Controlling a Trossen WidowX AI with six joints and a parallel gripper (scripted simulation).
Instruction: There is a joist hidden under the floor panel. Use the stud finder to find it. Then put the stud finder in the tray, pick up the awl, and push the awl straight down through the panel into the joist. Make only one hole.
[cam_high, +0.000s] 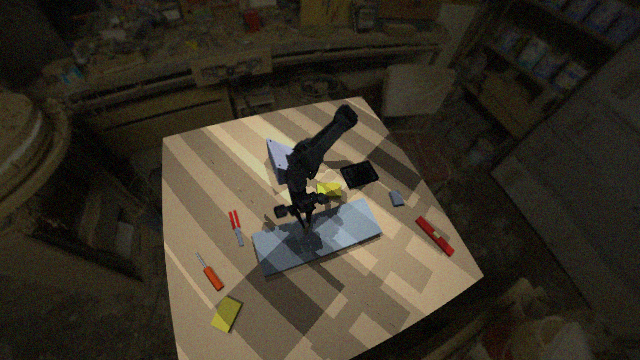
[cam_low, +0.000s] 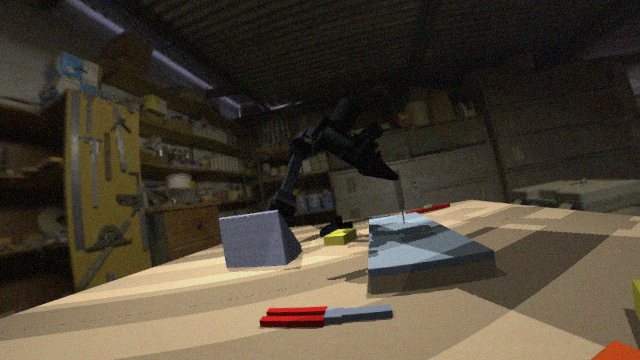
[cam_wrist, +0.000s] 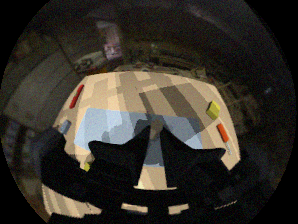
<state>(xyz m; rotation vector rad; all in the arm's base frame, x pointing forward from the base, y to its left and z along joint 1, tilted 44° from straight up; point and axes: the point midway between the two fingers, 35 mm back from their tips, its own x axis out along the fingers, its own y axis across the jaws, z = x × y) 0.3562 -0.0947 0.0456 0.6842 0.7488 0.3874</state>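
Now: gripper tip 50 mm above the awl. Round my gripper tip: stud finder 370 mm to the left, 260 mm behind, 120 mm below; small grey block 480 mm to the left, 160 mm below, 80 mm behind; black tray 360 mm to the left, 260 mm behind, 150 mm below.
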